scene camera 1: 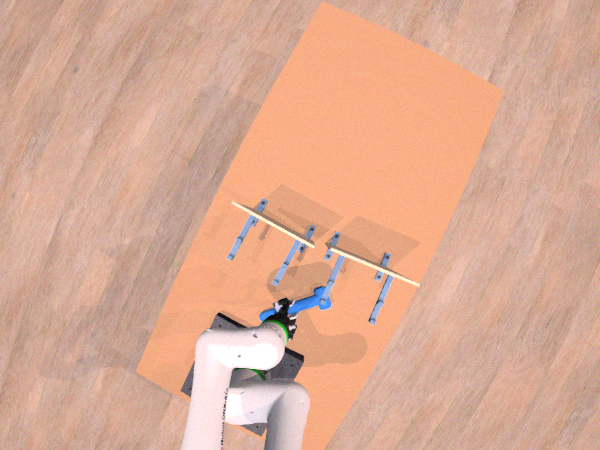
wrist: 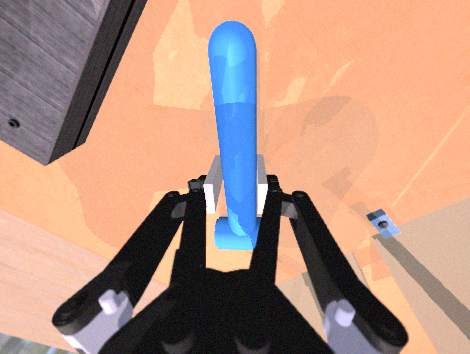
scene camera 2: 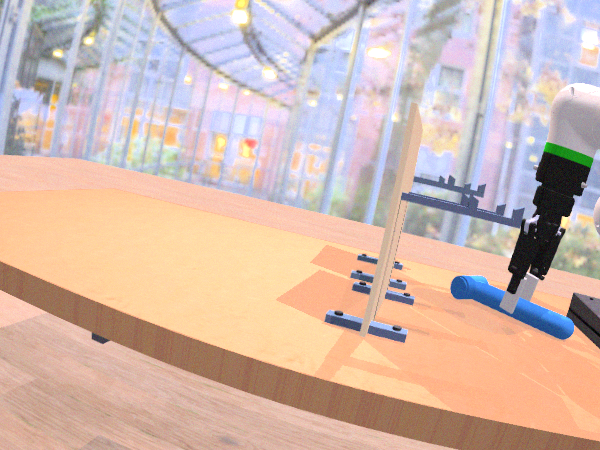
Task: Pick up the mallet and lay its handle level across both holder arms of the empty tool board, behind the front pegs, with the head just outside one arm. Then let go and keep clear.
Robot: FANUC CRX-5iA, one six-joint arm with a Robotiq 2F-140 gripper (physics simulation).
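Seen in the pictures: gripper, fingertip midpoint: (scene camera 1: 293, 307) (wrist: 239, 166) (scene camera 2: 512, 309); arm's base, origin of the base link: (scene camera 1: 252, 374).
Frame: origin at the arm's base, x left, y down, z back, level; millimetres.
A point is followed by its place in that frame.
Note:
The blue mallet (scene camera 1: 302, 304) {x -106, y 5, z -317 mm} (scene camera 2: 545, 317) {x 0, y 18, z -259 mm} (wrist: 236, 125) {x -28, y 6, z -259 mm} lies low at the tabletop. Its head (scene camera 1: 319, 292) {x -152, y 0, z -378 mm} (scene camera 2: 464, 287) {x -135, y 19, z -381 mm} (wrist: 234, 234) {x -162, y 7, z -338 mm} is partly covered from above by a holder arm's tip. My gripper (scene camera 1: 287, 311) {x -78, y 31, z -291 mm} (scene camera 2: 519, 295) {x -78, y 31, z -291 mm} (wrist: 239, 166) {x -78, y 31, z -291 mm} points down and is shut on the handle, one pad on each side, between the head and the handle's middle. Two upright tool boards (scene camera 1: 272, 223) {x 47, y -249, z -575 mm} (scene camera 1: 375, 266) {x -253, y -278, z -541 mm} stand side by side; no tool shows on either. Each has two blue-grey holder arms, such as these arms (scene camera 1: 287, 262) {x -18, y -139, z -468 mm} (scene camera 1: 382, 300) {x -331, y -169, z -439 mm}. In scene camera 2, a board (scene camera 2: 395, 225) {x 122, y -94, z -585 mm} shows edge-on with pegged arms.
The orange tabletop (scene camera 1: 390, 115) {x -236, y 48, z -1096 mm} (scene camera 2: 175, 250) {x -61, y 47, z -924 mm} extends behind the boards. The robot's dark base plate (scene camera 1: 292, 367) {x -136, y -8, z -78 mm} (scene camera 2: 587, 310) {x -65, y 4, z -132 mm} (wrist: 50, 75) {x -70, y -5, z -113 mm} is close to the handle's free end. Small board feet (scene camera 2: 367, 325) {x 174, y 31, z -597 mm} (wrist: 384, 224) {x -44, y 31, z -509 mm} rest on the table. The holder arms overhang the tabletop near my gripper.

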